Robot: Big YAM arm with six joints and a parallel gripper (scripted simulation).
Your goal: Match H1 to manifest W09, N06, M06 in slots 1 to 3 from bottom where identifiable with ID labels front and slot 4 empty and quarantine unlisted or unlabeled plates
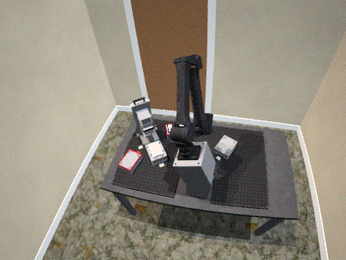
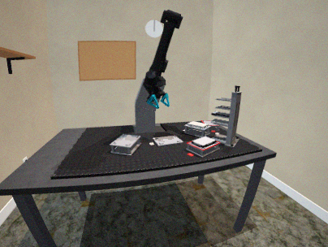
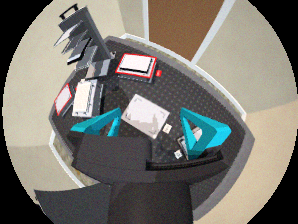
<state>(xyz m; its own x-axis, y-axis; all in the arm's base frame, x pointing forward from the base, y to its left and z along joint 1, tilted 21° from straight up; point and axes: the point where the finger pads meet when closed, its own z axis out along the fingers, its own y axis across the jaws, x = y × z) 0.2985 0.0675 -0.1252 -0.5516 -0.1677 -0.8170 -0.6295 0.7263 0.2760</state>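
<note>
Now: the white well plate 290 mm to the left of my hand, 160 mm below it and 110 mm behind it.
</note>
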